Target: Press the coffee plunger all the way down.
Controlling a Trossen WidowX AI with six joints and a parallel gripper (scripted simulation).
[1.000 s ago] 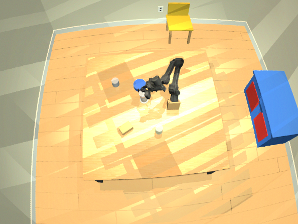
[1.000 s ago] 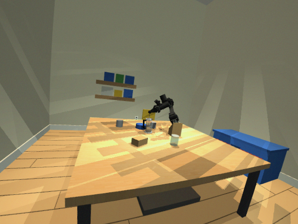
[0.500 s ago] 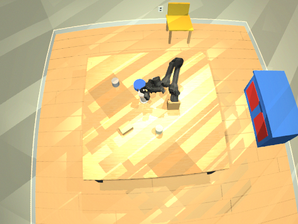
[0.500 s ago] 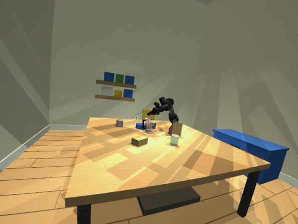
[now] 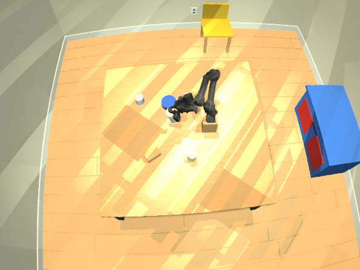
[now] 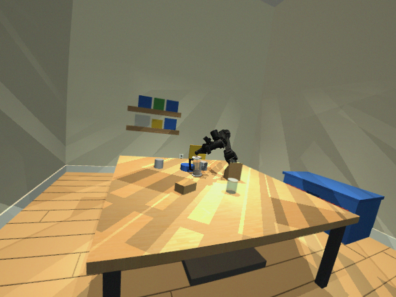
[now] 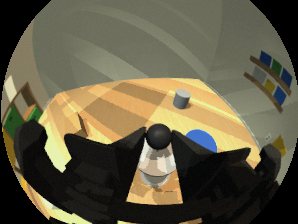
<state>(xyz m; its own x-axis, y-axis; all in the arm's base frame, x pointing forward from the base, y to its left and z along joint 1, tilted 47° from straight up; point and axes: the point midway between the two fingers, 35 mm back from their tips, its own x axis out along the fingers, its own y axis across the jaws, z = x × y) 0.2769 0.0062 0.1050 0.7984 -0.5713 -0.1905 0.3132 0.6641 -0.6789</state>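
My gripper tip is now 9 cm above the coffee press, 1 cm to the left of it and 1 cm past it. Also, from my gripper tip: blue round dish (16 cm below, 15 cm to the right).
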